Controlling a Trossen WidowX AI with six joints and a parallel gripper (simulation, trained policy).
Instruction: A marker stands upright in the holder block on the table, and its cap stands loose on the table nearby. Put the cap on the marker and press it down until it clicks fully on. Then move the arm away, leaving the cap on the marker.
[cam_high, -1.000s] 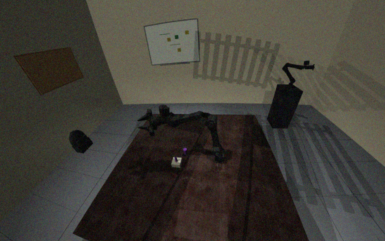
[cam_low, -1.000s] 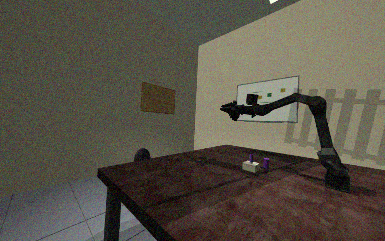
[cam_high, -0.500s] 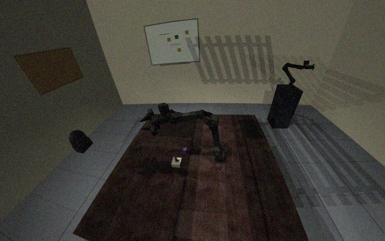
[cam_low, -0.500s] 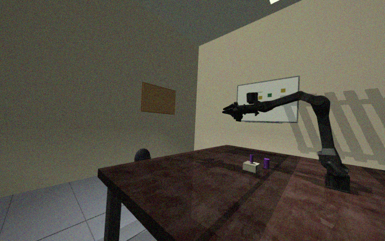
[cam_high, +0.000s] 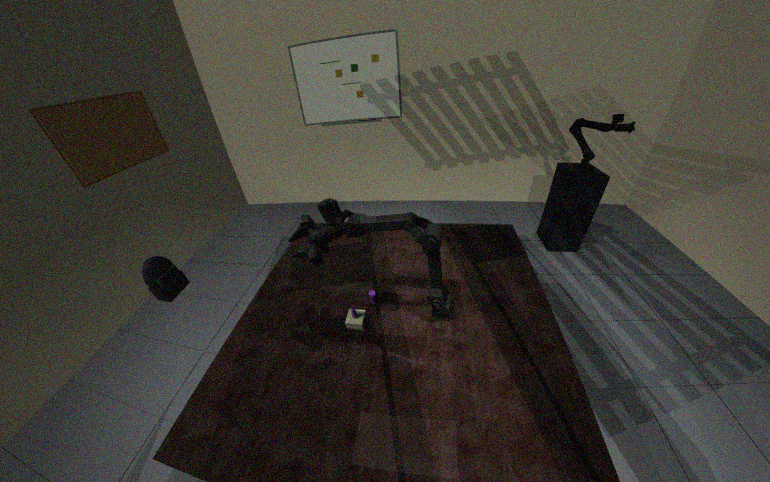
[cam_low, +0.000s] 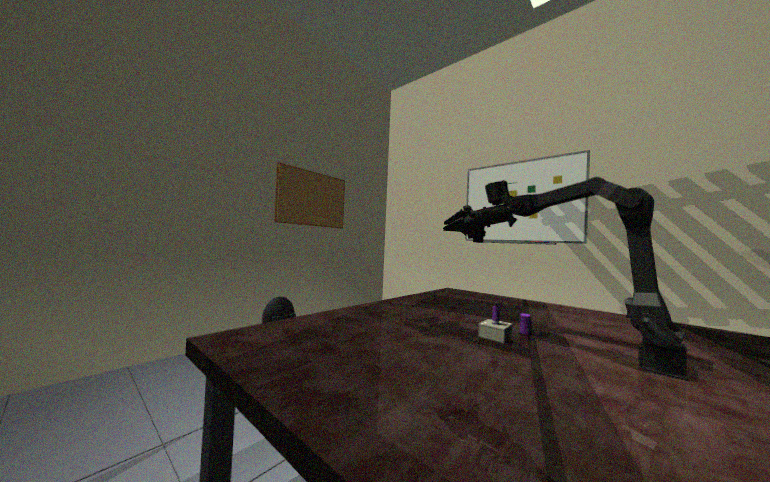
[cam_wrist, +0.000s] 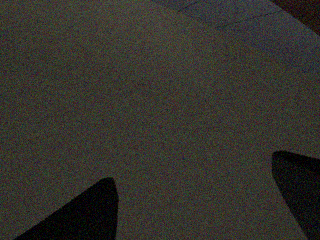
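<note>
Right now my gripper tip is 25 cm past the purple cap, 5 cm to the left of it and 29 cm above it. Round my gripper tip: white holder block 20 cm behind, 6 cm to the left, 30 cm below; purple marker 20 cm behind, 6 cm to the left, 25 cm below.
</note>
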